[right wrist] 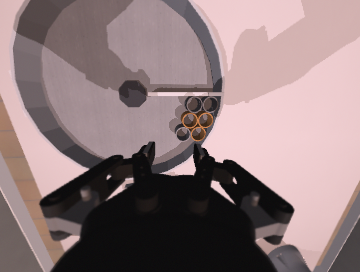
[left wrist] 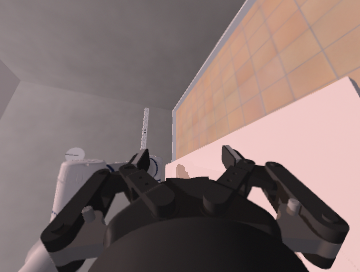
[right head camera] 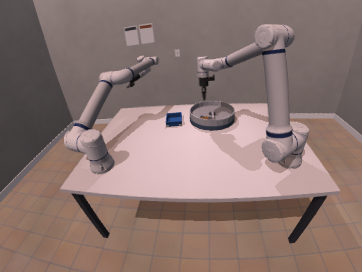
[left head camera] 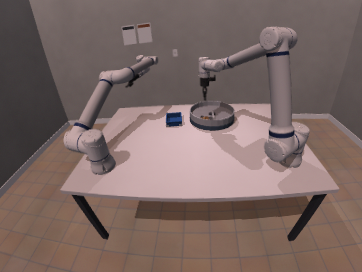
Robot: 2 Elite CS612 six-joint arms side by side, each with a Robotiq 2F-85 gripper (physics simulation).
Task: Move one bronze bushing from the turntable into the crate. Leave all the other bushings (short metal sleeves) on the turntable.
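Observation:
The turntable is a round grey tray with a raised wall. Three bronze bushings stand upright near its wall in the right wrist view. Three grey bushings stand beside them. The blue crate is left of the turntable in the head views. My right gripper is partly open and empty, pointing down above the turntable. My left gripper is open and empty, raised high at the left.
A thin light divider runs from the dark centre hub to the turntable wall, beside the grey bushings. The turntable and crate stand toward the back of the white table. The grey back wall is behind the table.

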